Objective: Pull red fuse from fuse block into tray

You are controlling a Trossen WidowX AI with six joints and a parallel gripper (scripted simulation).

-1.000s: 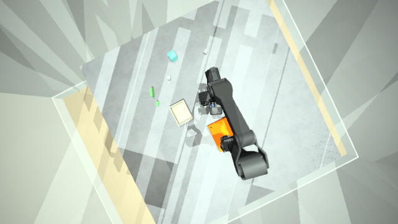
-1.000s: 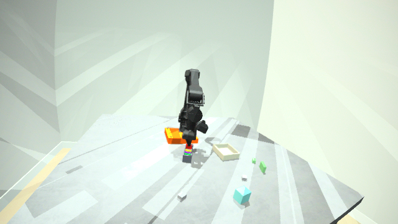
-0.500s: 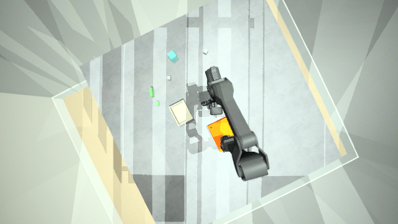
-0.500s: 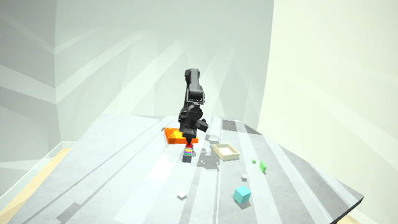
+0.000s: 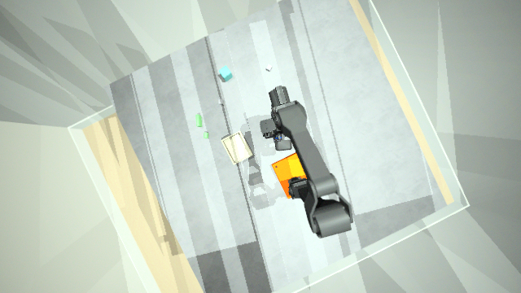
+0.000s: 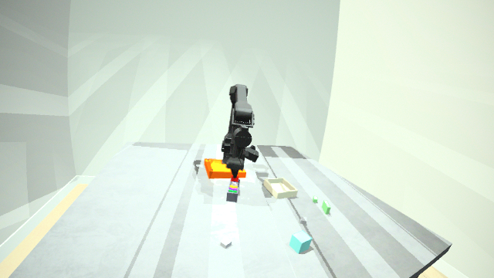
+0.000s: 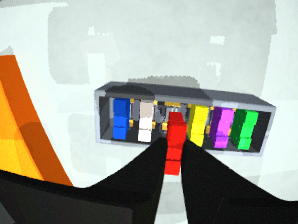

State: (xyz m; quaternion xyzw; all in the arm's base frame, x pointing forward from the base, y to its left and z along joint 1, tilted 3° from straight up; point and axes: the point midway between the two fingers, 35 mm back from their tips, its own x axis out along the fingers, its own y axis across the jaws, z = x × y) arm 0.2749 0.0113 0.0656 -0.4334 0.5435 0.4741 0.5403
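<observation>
My gripper tip is now 21 cm to the right of the cream tray, 7 cm above it and 3 cm past it. From my gripper tip the other things lie so: cyan cube (33 cm ahead, 16 cm to the left, 5 cm below); then red fuse (1 cm below).
</observation>
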